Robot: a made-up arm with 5 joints. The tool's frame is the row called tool. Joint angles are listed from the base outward. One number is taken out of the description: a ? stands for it. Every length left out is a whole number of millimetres.
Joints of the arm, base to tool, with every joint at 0 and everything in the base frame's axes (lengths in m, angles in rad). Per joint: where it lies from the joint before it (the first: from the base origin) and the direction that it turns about. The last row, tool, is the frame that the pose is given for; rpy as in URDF.
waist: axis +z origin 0 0 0.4
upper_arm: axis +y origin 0 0 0
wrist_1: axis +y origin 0.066 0 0.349
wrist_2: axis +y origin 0.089 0 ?
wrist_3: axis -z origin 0.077 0 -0.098
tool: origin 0 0 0 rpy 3.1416 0 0
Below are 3 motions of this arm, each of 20 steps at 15 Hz.
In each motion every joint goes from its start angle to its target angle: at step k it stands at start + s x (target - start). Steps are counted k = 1, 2, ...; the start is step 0. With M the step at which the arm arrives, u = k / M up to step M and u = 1 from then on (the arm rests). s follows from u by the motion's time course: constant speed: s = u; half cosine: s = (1 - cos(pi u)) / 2; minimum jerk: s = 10 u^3 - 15 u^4 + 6 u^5.
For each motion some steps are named. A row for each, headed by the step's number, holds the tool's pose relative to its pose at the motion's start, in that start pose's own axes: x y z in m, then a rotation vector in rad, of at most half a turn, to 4 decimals.
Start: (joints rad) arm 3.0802 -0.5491 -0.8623 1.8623 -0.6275
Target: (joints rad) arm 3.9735 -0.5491 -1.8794 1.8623 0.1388
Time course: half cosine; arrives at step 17
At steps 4, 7, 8, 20:
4: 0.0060 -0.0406 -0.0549 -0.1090 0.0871 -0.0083
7: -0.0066 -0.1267 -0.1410 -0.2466 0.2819 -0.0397
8: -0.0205 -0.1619 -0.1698 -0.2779 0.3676 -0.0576
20: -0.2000 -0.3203 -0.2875 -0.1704 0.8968 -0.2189

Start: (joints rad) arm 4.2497 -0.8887 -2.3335 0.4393 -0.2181
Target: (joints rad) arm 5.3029 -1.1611 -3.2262 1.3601 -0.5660
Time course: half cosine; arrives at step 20
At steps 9, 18, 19, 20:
9: 0.0366 0.2708 -0.1796 0.0992 0.1351 0.2772
18: -0.2785 0.6025 -0.3897 0.1407 0.2863 0.6639
19: -0.2945 0.6088 -0.3954 0.1406 0.2903 0.6770
20: -0.2999 0.6108 -0.3973 0.1405 0.2916 0.6815

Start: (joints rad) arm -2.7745 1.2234 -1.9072 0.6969 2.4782
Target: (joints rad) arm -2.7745 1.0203 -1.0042 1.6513 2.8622
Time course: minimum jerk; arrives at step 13
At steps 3, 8, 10, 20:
3: 0.0240 0.0188 0.0223 -0.0841 0.1112 0.0323
8: 0.2405 0.1880 0.0847 -0.5917 1.0161 0.2402
10: 0.3137 0.2452 0.0641 -0.7128 1.3441 0.2814
20: 0.3419 0.2672 0.0505 -0.7550 1.4811 0.2918

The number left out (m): -0.394
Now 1 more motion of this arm.
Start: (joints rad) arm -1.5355 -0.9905 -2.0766 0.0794 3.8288
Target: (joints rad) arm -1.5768 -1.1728 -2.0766 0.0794 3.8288
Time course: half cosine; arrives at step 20
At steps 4, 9, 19, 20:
4: -0.0082 0.0087 -0.0086 -0.0106 -0.0138 -0.0039
9: -0.0349 0.0384 -0.0395 -0.0472 -0.0607 -0.0173
19: -0.0762 0.0894 -0.0990 -0.1129 -0.1417 -0.0410
20: -0.0766 0.0899 -0.0997 -0.1136 -0.1425 -0.0413

